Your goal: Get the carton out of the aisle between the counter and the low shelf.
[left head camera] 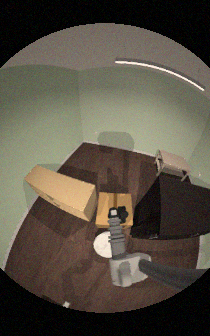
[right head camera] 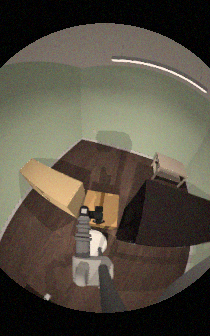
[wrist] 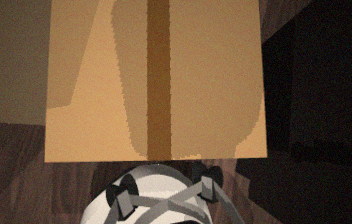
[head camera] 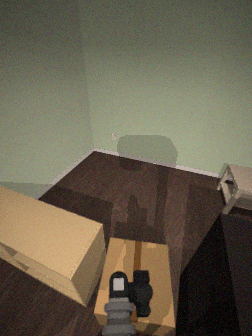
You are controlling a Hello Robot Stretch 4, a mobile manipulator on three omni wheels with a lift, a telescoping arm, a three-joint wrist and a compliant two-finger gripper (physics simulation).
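Seen in the pictures: gripper, between the fingertips: (wrist: 165, 181); robot's base, origin of its link: (left head camera: 107, 243) (right head camera: 92, 241).
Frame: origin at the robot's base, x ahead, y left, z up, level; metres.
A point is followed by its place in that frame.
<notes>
The orange-brown carton (head camera: 157, 260) @[x 0.559, y -0.278, z 0.378 m] (left head camera: 125, 200) @[x 0.567, y -0.283, z 0.378 m] (right head camera: 111, 200) @[x 0.577, y -0.270, z 0.378 m] (wrist: 210, 75) @[x 0.409, y -0.218, z 0.378 m] with a darker tape strip sits on the floor in the aisle. The pale wood low shelf (head camera: 50, 235) @[x 0.649, y 0.461, z 0.582 m] (left head camera: 60, 192) @[x 0.628, y 0.553, z 0.582 m] (right head camera: 52, 185) @[x 0.647, y 0.509, z 0.582 m] (wrist: 20, 65) @[x 0.521, y 0.206, z 0.312 m] is at its left, close to it. The black counter (head camera: 205, 280) @[x 0.357, y -0.459, z 0.609 m] (left head camera: 175, 210) @[x 0.164, y -0.562, z 0.882 m] (right head camera: 165, 215) @[x 0.179, y -0.637, z 0.882 m] (wrist: 320, 90) @[x 0.335, y -0.451, z 0.391 m] is at its right. My gripper (head camera: 142, 300) (left head camera: 120, 215) (right head camera: 98, 215) (wrist: 165, 181) @[x 0.254, y -0.087, z 0.587 m] is open, its fingertips apart by the carton's near edge in the wrist view. The fingertips are hard to make out in the head views.
A small pale table (head camera: 242, 182) @[x 1.359, y -1.485, z 0.422 m] (left head camera: 172, 162) @[x 1.236, y -1.664, z 0.422 m] (right head camera: 170, 165) @[x 1.285, y -1.747, z 0.422 m] stands beyond the counter by the back wall. A white round base (left head camera: 101, 245) @[x -0.009, y 0.095, z 0.187 m] (right head camera: 100, 240) @[x 0.036, y -0.122, z 0.186 m] is on the near side of the carton. Green walls meet behind the aisle. A small white object (left head camera: 66, 304) (right head camera: 47, 296) shows at the lower left.
</notes>
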